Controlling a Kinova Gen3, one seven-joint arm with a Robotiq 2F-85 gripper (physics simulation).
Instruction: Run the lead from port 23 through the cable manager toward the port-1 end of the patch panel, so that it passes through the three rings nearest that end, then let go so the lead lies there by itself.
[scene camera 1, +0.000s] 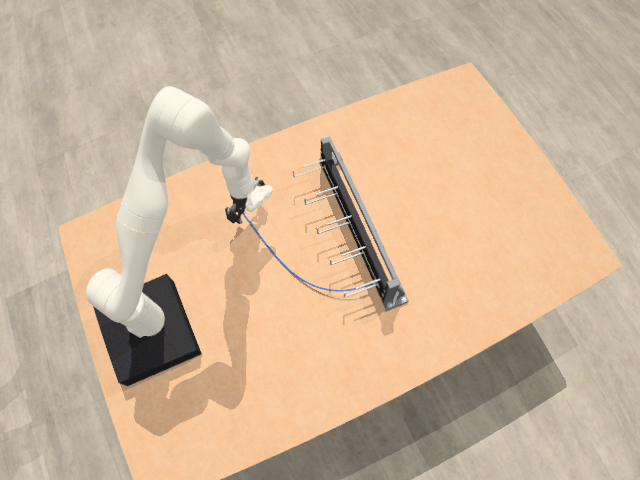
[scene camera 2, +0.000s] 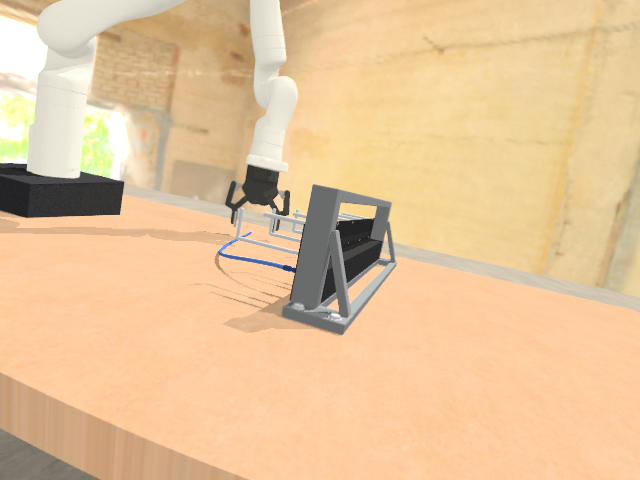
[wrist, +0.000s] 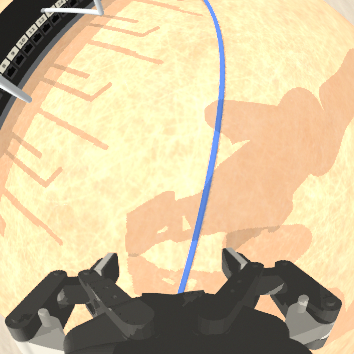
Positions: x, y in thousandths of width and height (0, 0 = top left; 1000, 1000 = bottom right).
Observation:
My gripper (scene camera 2: 398, 480) is open, with nothing in its grasp.
My gripper shows as well in the wrist view (wrist: 479, 742).

